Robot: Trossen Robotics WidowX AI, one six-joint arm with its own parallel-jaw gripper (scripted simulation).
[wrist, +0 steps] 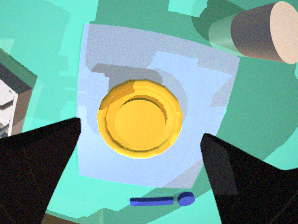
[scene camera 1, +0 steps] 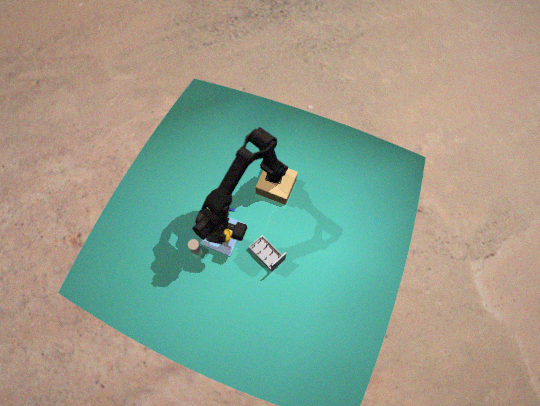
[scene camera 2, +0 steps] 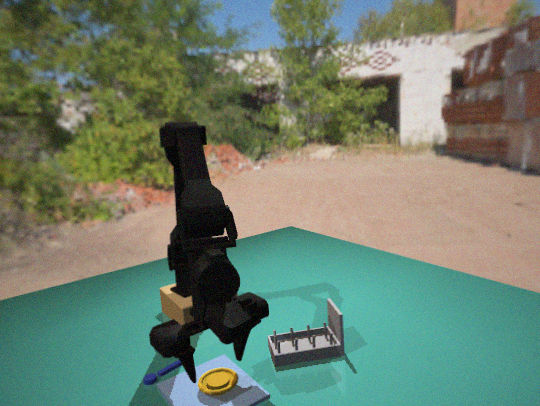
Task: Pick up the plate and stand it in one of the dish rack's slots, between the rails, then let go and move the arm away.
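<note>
Nothing is held by my gripper (scene camera 2: 217, 370), and it is open; the wrist view also shows me the gripper (wrist: 142, 132). I can see a yellow plate (wrist: 138, 118). There is a grey dish rack (scene camera 2: 293, 347) as well.
</note>
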